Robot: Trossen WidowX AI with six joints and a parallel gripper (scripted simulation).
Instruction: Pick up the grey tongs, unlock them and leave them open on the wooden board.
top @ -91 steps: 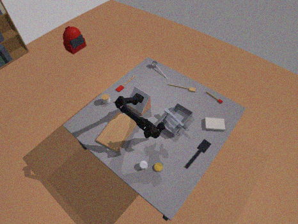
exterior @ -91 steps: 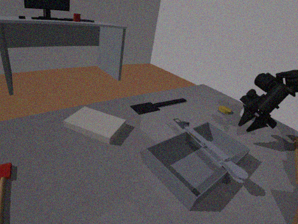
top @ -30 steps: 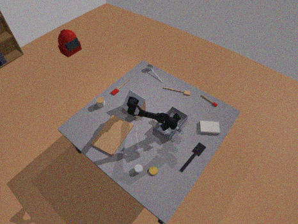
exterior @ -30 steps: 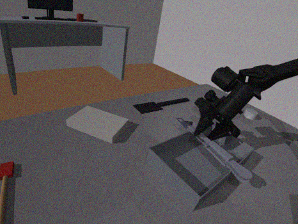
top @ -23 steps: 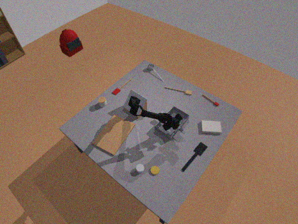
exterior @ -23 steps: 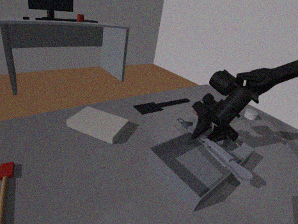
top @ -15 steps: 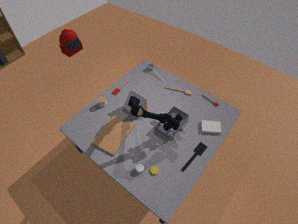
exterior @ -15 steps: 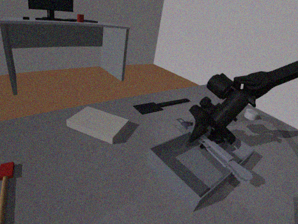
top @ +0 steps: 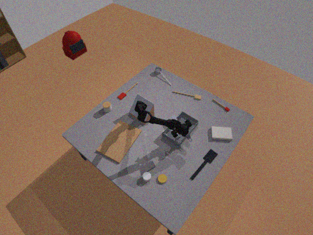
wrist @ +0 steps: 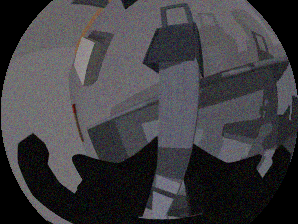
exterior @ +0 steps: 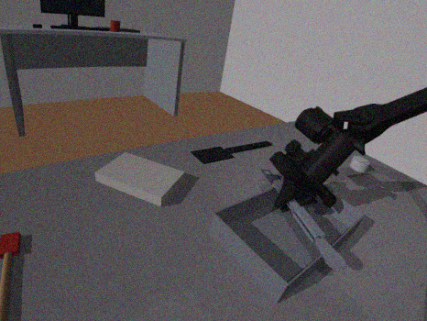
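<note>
Now: gripper tip 5 cm past the grey roasting tin. Round my gripper tip: white block (26 cm ahead, 21 cm to the left, 2 cm below); then black spatula (30 cm ahead, 12 cm to the right, 3 cm below); then yellow puck (45 cm to the right, 12 cm ahead, 2 cm below).
</note>
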